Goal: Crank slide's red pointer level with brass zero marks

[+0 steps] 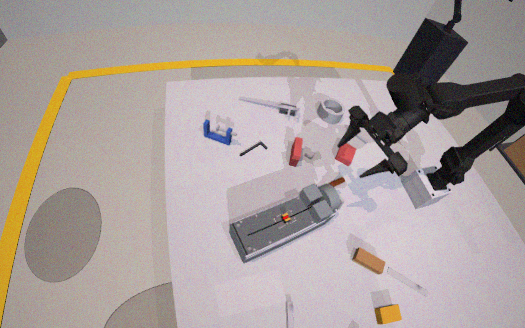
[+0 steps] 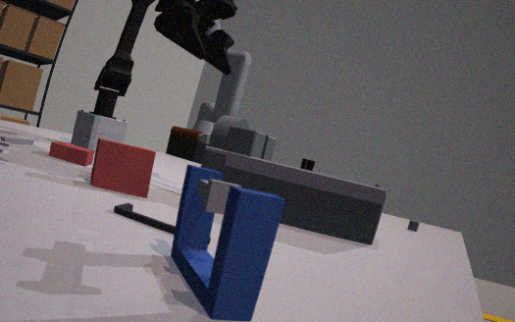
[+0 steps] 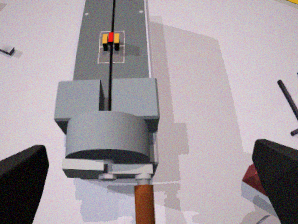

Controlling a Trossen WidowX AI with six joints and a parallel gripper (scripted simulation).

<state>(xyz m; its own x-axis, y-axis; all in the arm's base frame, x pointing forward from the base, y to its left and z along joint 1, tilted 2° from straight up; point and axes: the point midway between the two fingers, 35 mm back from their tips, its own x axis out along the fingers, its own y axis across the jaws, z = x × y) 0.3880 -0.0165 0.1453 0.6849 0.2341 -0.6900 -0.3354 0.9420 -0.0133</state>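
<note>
Now: gripper tip 110 mm above the crank handle, 20 mm past it and 10 mm to the left of it. The rest, counted from my gripper tip: tan block: 210 mm to the left, 180 mm below, 100 mm behind; then red pointer: 140 mm ahead, 110 mm below, 90 mm to the left; then black hex key: 190 mm to the right, 190 mm below, 170 mm ahead.
</note>
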